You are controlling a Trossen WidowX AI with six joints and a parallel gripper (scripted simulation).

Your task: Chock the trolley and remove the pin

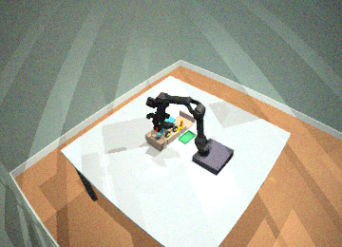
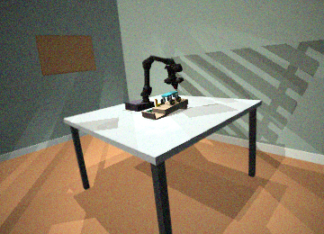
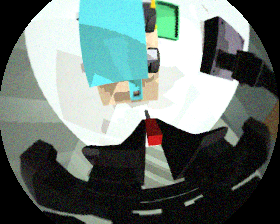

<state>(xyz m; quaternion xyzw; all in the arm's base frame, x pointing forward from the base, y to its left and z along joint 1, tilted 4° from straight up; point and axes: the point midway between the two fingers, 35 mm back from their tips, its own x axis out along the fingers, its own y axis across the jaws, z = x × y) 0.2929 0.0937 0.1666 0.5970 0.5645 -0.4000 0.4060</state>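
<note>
Right now my gripper tip is 20 cm to the left of the yellow chock, 9 cm above it and 3 cm past it. The rest, counted from my gripper tip: trolley (12 cm to the right, 6 cm below, 3 cm ahead); then red-headed stop pin (right at my gripper tip).
</note>
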